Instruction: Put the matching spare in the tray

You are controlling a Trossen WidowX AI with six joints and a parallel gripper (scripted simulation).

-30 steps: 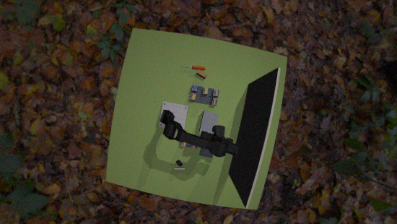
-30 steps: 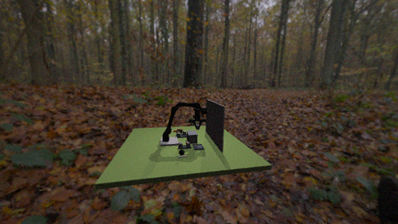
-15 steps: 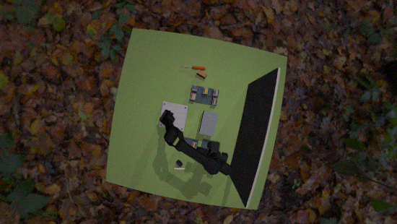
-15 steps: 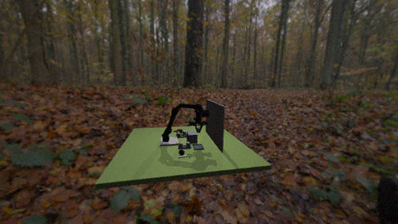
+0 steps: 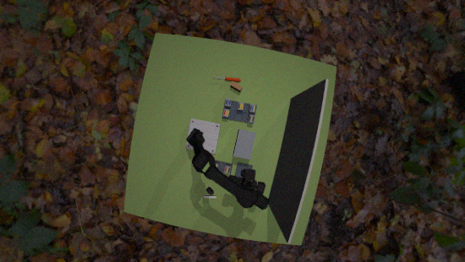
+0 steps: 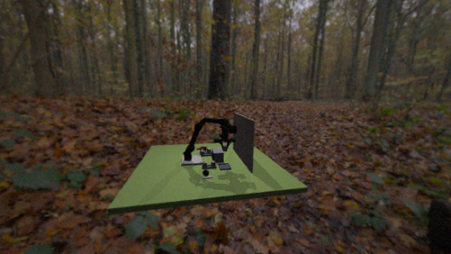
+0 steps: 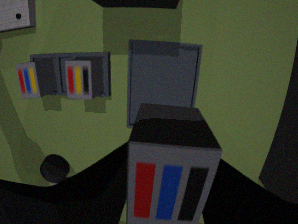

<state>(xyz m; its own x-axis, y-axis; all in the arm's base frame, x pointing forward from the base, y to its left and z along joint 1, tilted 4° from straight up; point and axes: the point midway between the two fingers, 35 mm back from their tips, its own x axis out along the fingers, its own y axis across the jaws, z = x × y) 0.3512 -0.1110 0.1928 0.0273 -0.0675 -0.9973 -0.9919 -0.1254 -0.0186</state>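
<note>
Now: the tray 160 mm below my gripper tip. From my gripper tip the other things lie so: grey boxy unit 190 mm to the left, 120 mm below, 70 mm behind; then black tape roll 180 mm to the right, 160 mm behind, 140 mm below; then tall dark panel 220 mm to the left, 180 mm ahead, 60 mm above.
</note>
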